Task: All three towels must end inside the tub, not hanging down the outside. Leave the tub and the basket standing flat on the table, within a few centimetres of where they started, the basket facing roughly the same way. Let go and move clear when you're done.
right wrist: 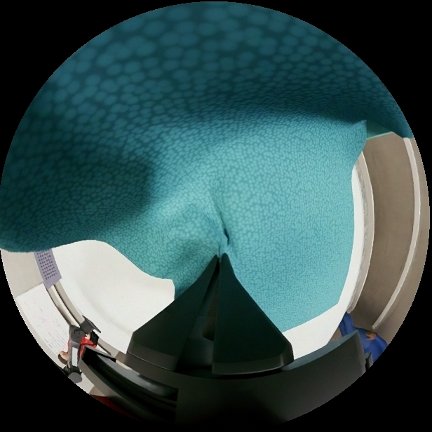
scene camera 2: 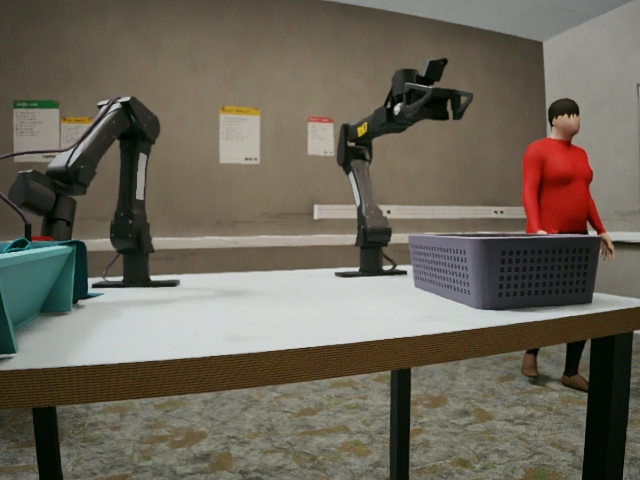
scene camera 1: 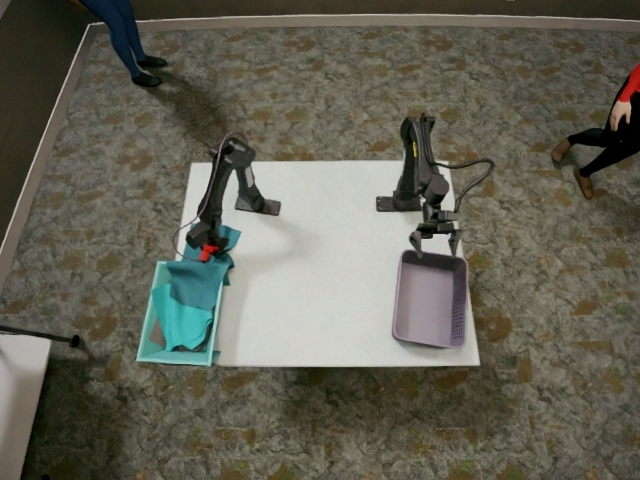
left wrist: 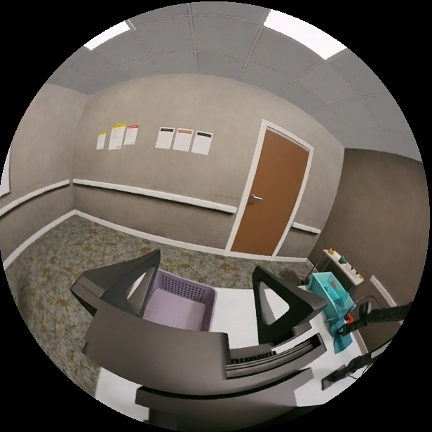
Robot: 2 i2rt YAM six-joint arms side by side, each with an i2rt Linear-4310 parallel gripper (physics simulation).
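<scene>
The dark teal towel [scene camera 1: 196, 281] [scene camera 2: 80, 273] [left wrist: 342, 342] [right wrist: 290, 200] drapes over the far rim of the mint tub [scene camera 1: 149, 322] [scene camera 2: 38, 279] [left wrist: 316, 290], partly inside and partly outside on the table. My right gripper [scene camera 1: 219, 245] [right wrist: 222, 259] is shut on the outer part, where the cloth puckers at its tips. The turquoise towel [scene camera 1: 183, 322] lies in the tub over the grey-brown towel [scene camera 1: 156, 335]. The purple basket [scene camera 1: 431, 302] [scene camera 2: 542, 271] [left wrist: 177, 310] [right wrist: 48, 267] stands upright and empty at the right. My left gripper [scene camera 1: 436, 253] [scene camera 2: 434, 111] [left wrist: 209, 264] is open and empty, high behind the basket.
Both arms are mounted on the far side of the white table [scene camera 1: 320, 310] [scene camera 2: 248, 320]. A second, lighter table [scene camera 1: 25, 392] stands at the lower left. A person in blue [scene camera 1: 118, 36] and a person in red [scene camera 1: 628, 98] [scene camera 2: 558, 180] stand beyond the table.
</scene>
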